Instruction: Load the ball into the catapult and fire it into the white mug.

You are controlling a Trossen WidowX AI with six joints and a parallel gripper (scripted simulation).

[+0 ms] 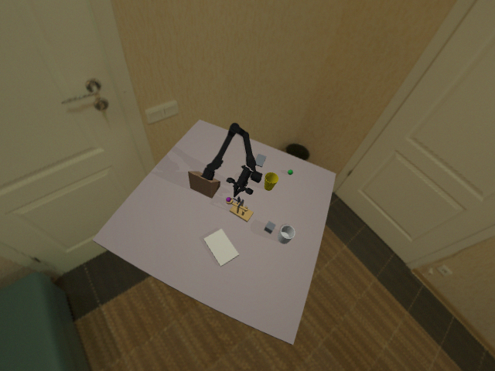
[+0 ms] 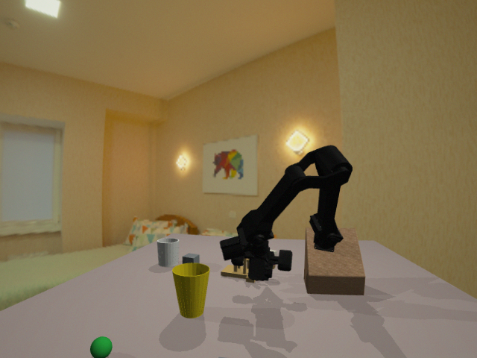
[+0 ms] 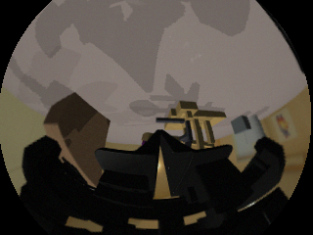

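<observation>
Now: gripper tip 50 mm to the left of the purple ball, 20 mm past it and 10 mm below it. Round my gripper tip: yellow cup: 250 mm to the left, 140 mm ahead, 20 mm below; then wooden catapult: 50 mm ahead, 30 mm to the right; then small grey cube: 310 mm ahead, 40 mm to the right, 20 mm below.
</observation>
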